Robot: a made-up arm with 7 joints.
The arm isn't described. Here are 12 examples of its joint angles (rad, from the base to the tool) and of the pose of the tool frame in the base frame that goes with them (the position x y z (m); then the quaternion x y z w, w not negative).
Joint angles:
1: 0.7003 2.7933 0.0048 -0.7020 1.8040 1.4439 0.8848
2: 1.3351 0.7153 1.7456 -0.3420 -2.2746 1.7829 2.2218
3: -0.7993 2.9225 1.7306 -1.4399 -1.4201 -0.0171 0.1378
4: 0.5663 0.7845 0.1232 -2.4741 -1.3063 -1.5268 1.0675
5: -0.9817 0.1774 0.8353 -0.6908 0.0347 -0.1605 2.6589
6: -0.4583 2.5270 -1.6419 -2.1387 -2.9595 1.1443 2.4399
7: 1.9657 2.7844 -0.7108 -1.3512 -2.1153 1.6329 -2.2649
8: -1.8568 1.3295 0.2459 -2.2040 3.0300 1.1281 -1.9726
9: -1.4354 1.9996 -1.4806 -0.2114 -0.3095 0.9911 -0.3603
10: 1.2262 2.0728 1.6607 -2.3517 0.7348 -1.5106 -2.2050
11: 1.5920 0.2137 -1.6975 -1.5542 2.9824 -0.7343 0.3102
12: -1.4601 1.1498 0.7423 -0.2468 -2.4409 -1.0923 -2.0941
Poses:
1: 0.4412 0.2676 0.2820 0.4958 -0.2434 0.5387 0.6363
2: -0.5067 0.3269 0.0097 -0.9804 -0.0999 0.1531 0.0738
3: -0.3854 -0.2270 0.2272 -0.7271 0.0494 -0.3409 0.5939
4: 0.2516 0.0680 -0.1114 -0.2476 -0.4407 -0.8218 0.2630
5: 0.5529 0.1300 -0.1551 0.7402 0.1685 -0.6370 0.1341
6: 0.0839 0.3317 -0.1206 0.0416 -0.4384 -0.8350 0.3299
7: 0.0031 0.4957 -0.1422 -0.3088 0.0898 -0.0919 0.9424
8: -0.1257 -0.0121 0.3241 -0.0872 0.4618 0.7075 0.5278
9: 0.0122 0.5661 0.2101 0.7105 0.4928 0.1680 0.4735
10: 0.2827 -0.0712 0.1138 -0.4435 0.6317 0.0132 0.6357
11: -0.2353 -0.4107 -0.0924 0.2769 0.5312 0.7913 0.1222
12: 0.3857 0.4328 0.1692 -0.5685 -0.3151 0.6405 0.4091
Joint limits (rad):
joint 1: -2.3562..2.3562
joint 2: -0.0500..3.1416
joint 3: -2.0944..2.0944
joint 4: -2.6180..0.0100
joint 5: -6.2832..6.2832
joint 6: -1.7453..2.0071
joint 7: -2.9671..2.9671
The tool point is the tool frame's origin. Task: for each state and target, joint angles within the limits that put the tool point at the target. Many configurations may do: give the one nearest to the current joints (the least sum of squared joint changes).
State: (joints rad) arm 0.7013 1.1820 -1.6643 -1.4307 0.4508 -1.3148 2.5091
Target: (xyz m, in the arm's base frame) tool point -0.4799 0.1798 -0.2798
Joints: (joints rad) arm 0.9084 0.8986 -1.7336 -0.7596 0.4508 -1.3148 2.5091
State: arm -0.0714 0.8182 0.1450 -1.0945 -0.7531 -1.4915 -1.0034
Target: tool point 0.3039 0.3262 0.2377
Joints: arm -0.4664 1.3084 0.5392 -1.4180 -0.7531 -1.4915 -1.0034
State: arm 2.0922 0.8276 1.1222 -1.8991 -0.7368 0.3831 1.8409
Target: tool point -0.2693 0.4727 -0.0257
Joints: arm 1.7420 0.9072 0.8203 -1.1451 -0.7368 0.3831 1.8409
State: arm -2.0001 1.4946 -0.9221 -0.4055 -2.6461 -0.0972 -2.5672
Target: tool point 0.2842 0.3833 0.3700
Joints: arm -2.0811 1.3997 -0.9139 -0.2734 -2.6461 -0.0972 -2.5672
